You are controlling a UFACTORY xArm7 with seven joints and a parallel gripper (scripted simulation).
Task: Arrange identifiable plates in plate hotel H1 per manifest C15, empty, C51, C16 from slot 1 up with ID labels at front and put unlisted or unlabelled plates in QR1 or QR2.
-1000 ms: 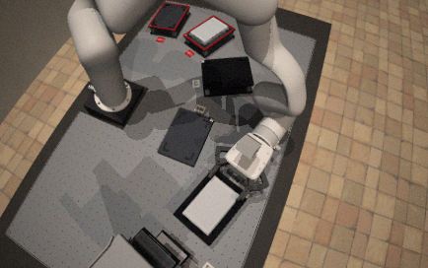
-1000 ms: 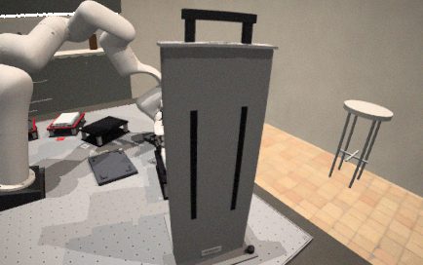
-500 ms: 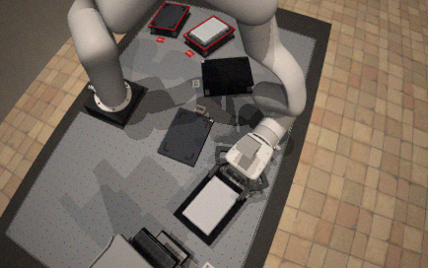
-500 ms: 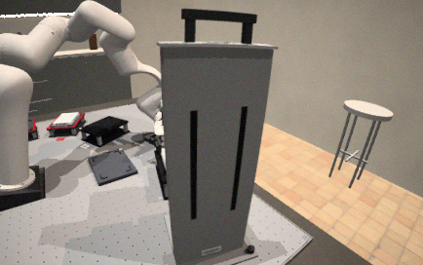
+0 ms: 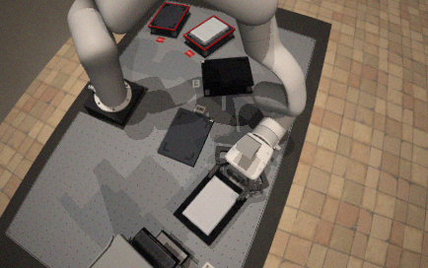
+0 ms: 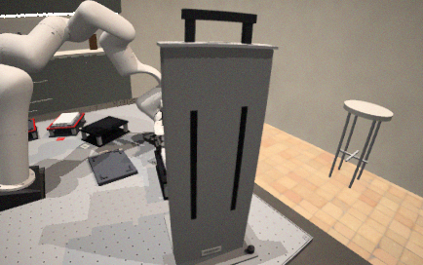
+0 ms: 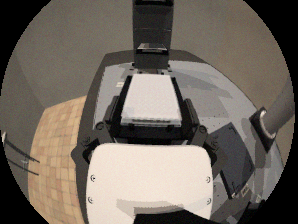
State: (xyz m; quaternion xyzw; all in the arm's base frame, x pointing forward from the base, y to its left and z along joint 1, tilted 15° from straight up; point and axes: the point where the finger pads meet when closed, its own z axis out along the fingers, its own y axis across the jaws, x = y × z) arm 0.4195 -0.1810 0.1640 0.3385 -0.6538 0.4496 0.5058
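Now: the white plate 20 mm behind my hand, 50 mm to the right of it and 20 mm below it. The rest, counted from my hand: H1 deck label: 20 mm ahead, 210 mm to the right, 80 mm below; then tall grey tower: 120 mm behind, 300 mm to the right, 110 mm above.
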